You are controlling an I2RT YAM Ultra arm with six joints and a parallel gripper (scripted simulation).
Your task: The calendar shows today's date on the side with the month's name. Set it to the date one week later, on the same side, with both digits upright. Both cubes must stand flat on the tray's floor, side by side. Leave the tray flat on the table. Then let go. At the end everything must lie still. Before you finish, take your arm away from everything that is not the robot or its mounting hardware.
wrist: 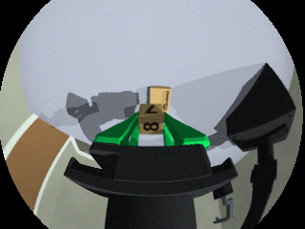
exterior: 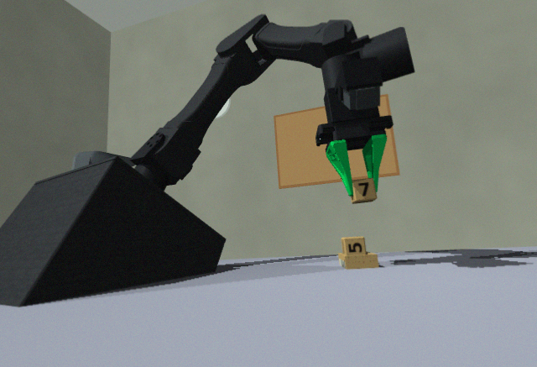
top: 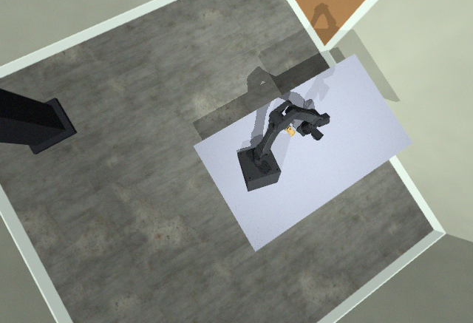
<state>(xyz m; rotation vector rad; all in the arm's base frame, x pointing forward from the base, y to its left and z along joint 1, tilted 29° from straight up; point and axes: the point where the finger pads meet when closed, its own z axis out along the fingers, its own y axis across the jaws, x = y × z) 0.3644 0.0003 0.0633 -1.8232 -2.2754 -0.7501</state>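
Now: hand 10 cm above the wooden tray, 2 cm to the right of it and 2 cm past it. Also, from my hand: wooden cube (right at my hand).
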